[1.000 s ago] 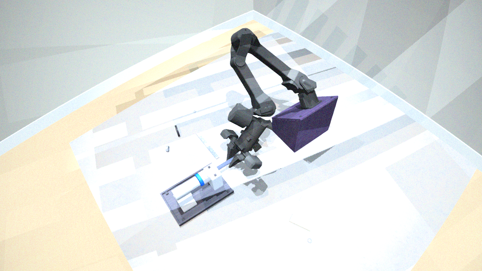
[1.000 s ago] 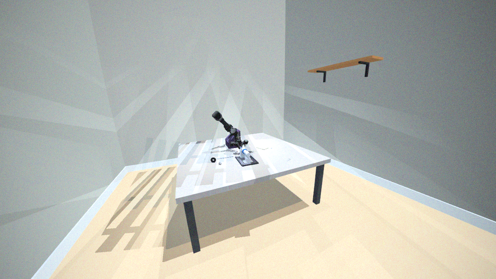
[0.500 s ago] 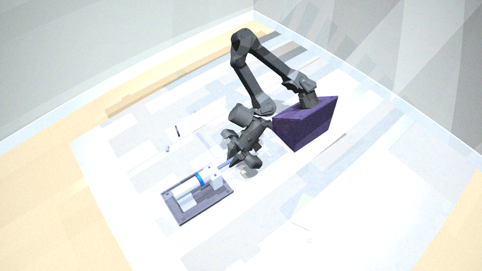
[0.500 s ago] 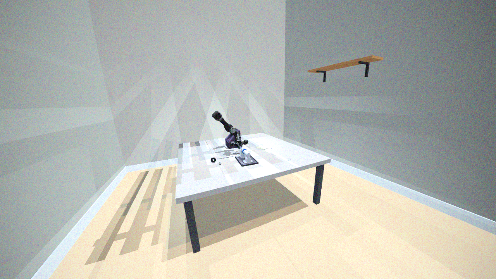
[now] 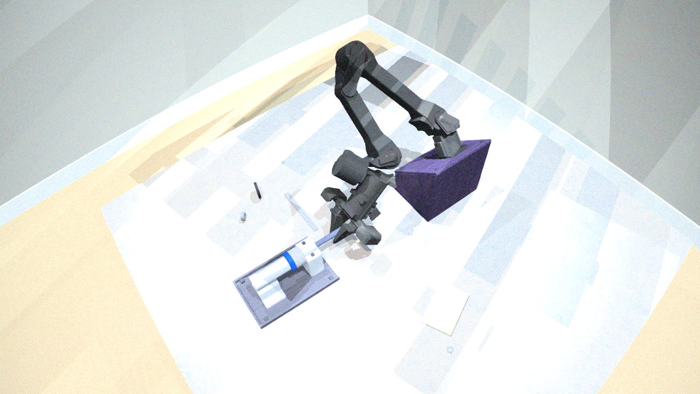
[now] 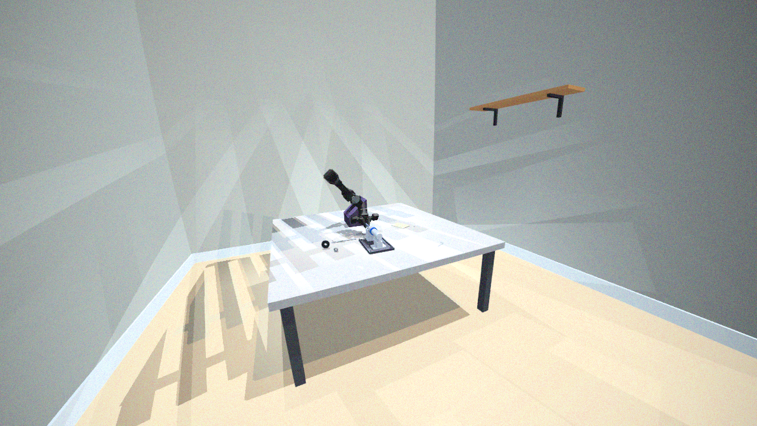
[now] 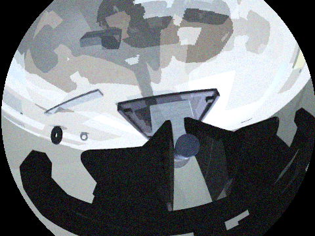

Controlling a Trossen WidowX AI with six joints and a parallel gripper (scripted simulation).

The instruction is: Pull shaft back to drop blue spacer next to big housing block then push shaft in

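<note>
Right now the shaft is 6 cm ahead of my gripper tip and 2 cm above it. Also, from my gripper tip: blue spacer: 12 cm ahead, 2 cm above, 1 cm to the right; black ring: 29 cm to the right, 5 cm ahead, 3 cm below; thin metal strip: 16 cm to the right, 5 cm below, 1 cm behind.
</note>
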